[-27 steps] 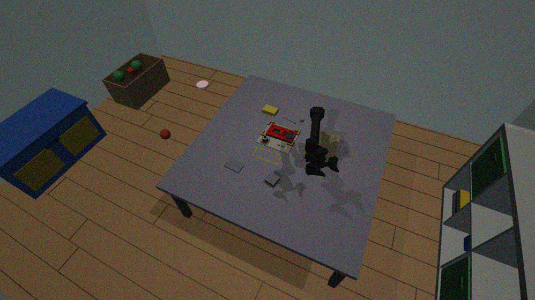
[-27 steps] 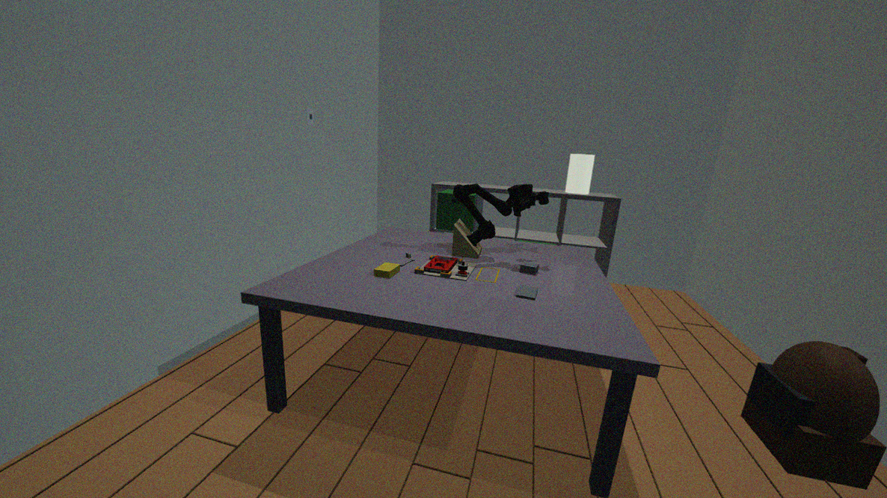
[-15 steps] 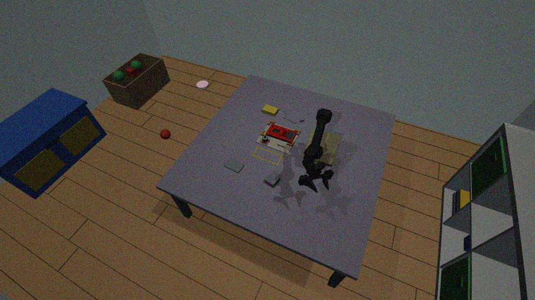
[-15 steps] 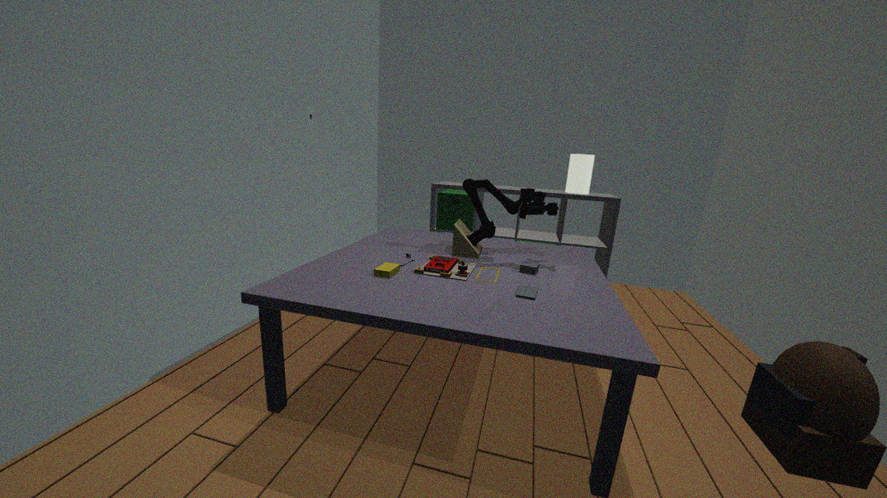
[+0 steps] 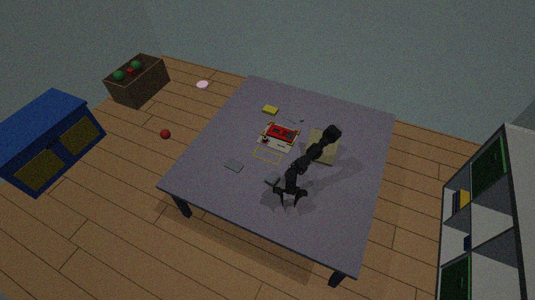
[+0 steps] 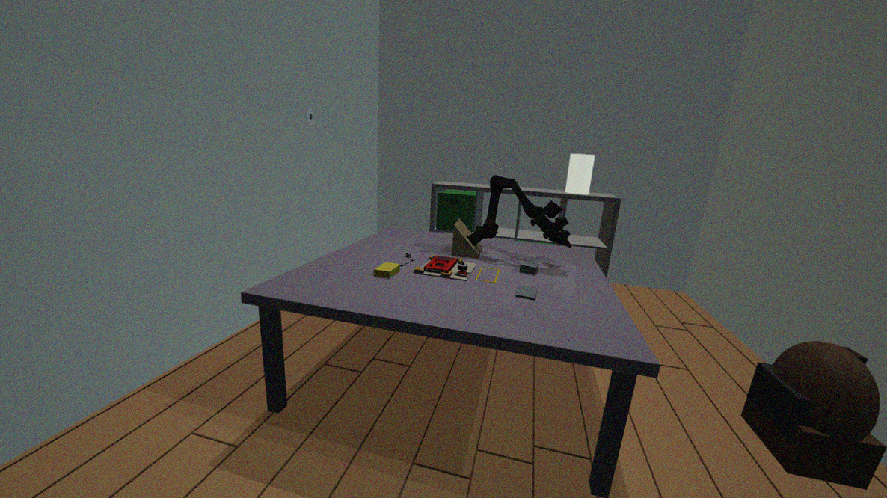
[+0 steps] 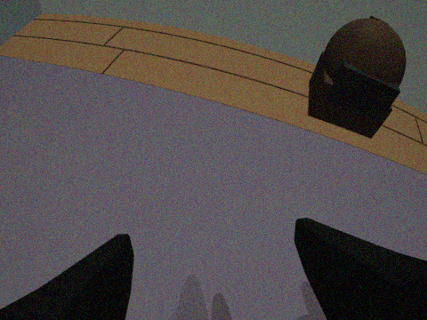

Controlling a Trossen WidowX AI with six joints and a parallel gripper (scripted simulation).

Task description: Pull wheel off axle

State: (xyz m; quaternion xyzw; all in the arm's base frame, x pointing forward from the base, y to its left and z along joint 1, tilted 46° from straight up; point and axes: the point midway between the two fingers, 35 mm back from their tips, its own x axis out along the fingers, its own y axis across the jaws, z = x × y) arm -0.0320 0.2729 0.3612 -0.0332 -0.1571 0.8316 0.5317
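The wheel lies 41 cm ahead of my gripper tip, 40 cm to the right of it and 6 cm below it. Also, from my gripper tip: yellow block: 55 cm ahead, 69 cm to the right, 9 cm below; axle: 41 cm ahead, 40 cm to the right, 7 cm below.
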